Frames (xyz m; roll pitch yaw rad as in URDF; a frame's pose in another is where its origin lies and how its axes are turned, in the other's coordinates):
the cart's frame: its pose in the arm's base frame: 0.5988 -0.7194 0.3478 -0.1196 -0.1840 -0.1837
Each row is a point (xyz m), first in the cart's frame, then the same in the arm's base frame.
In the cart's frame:
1: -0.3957 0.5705 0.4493
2: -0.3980 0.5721 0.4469
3: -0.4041 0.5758 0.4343
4: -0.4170 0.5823 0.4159
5: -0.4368 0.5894 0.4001
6: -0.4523 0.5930 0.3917
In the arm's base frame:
1: 0.2616 -0.0261 0.6470
2: 0.2601 -0.0245 0.6441
3: 0.2569 -0.0217 0.6302
4: 0.2486 -0.0158 0.6092
5: 0.2334 -0.0078 0.5893
6: 0.2205 -0.0027 0.5778

